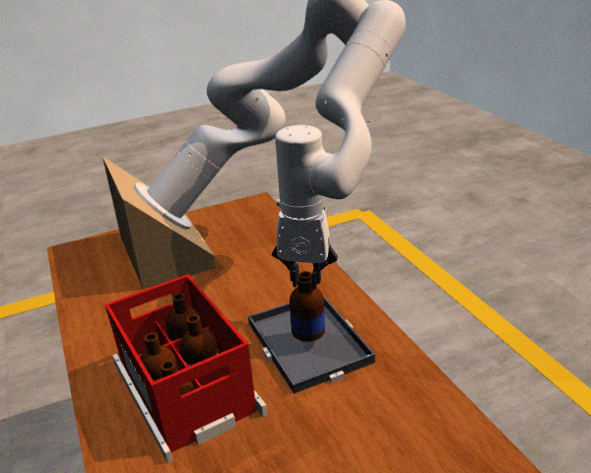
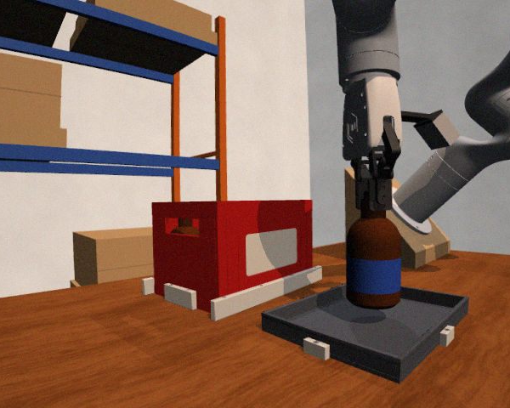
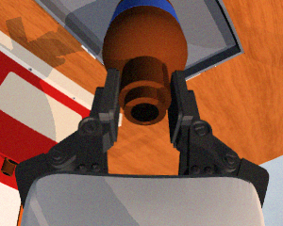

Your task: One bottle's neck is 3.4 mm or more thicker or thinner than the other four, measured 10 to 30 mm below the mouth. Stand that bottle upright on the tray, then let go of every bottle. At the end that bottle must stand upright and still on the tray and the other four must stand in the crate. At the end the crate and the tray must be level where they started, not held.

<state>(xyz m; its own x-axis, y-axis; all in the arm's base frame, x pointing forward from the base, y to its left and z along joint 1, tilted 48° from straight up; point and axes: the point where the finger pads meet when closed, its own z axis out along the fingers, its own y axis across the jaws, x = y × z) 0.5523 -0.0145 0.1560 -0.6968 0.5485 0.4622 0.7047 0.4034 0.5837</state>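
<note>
My hand is 17 cm above the dark grey tray. The rest, counted from my hand: red crate 29 cm to the right, 10 cm below, 3 cm behind; then brown bottle 33 cm to the right, 9 cm below, 6 cm ahead.
</note>
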